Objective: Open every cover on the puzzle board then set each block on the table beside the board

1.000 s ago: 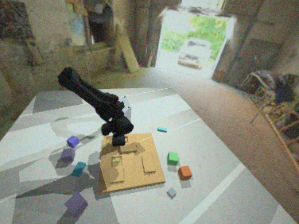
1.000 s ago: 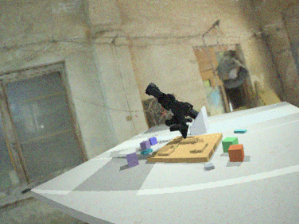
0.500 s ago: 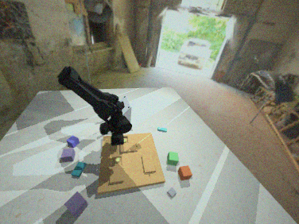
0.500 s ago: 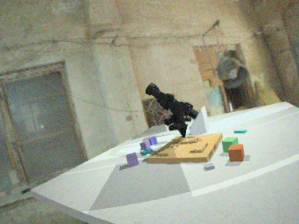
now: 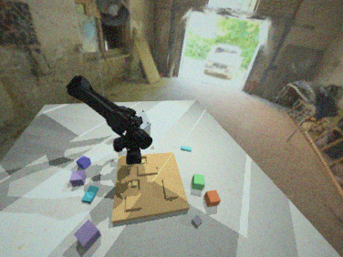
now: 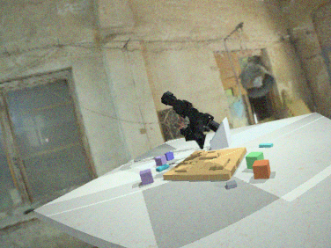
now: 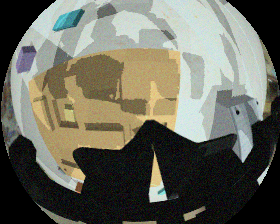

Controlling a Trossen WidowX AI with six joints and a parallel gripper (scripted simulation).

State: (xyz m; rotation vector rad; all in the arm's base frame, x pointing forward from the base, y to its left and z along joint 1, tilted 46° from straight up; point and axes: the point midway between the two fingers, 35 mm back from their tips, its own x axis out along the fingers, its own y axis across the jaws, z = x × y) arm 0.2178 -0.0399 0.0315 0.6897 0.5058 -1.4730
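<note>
My gripper tip is 100 mm short of the tan puzzle board, 50 mm to the right of it and 30 mm above it. Round my gripper tip: teal piece (40 mm behind, 310 mm to the left, 40 mm below); teal block (120 mm ahead, 190 mm to the right, 40 mm below); blue-violet block (40 mm behind, 230 mm to the right, 30 mm below).
</note>
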